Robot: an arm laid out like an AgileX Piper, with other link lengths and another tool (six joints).
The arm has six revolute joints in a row. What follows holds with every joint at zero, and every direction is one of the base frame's. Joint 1 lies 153.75 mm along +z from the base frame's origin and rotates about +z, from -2.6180 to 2.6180 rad. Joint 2 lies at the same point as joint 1 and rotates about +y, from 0.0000 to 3.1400 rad. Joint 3 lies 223.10 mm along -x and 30.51 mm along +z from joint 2 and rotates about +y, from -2.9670 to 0.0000 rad. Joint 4 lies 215.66 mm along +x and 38.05 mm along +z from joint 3 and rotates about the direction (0.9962, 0, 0.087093), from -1.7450 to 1.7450 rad. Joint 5 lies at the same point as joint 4 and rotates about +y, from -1.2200 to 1.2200 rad. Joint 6 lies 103.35 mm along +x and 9.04 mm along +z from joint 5 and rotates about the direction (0.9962, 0, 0.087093), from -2.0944 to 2.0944 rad. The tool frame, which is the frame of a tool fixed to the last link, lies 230.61 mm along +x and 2.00 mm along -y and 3.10 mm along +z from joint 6; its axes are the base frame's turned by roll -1.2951, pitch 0.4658 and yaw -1.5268 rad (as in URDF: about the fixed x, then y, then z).
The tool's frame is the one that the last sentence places.
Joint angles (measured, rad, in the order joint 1, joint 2, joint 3, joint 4, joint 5, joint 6), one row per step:
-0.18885, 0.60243, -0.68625, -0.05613, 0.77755, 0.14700
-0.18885, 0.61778, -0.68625, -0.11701, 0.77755, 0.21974
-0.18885, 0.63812, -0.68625, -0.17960, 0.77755, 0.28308
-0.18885, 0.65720, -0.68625, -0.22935, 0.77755, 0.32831
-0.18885, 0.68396, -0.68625, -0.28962, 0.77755, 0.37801
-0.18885, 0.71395, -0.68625, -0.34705, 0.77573, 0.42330
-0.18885, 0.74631, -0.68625, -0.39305, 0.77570, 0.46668
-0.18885, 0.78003, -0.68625, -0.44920, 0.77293, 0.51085
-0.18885, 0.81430, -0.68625, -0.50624, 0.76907, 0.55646
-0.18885, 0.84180, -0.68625, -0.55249, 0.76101, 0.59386
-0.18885, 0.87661, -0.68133, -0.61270, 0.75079, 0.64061
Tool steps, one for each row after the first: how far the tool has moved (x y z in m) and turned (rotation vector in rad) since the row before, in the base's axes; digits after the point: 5 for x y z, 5 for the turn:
-0.00268, -0.01344, -0.00358, 0.00142, 0.01086, -0.05163
-0.00290, -0.01389, -0.00422, -0.00811, 0.01557, -0.04601
-0.00241, -0.01100, -0.00363, -0.01087, 0.01494, -0.03302
-0.00303, -0.01322, -0.00477, -0.01753, 0.02148, -0.03607
-0.00255, -0.01234, -0.00476, -0.01900, 0.02229, -0.03137
-0.00250, -0.00959, -0.00621, -0.00953, 0.02355, -0.02893
-0.00226, -0.01148, -0.00460, -0.02037, 0.02279, -0.02731
-0.00185, -0.01124, -0.00388, -0.02145, 0.02062, -0.02587
0.00002, -0.00846, -0.00177, -0.01848, 0.01113, -0.01721
-0.00077, -0.01032, -0.00383, -0.02491, 0.01856, -0.01877

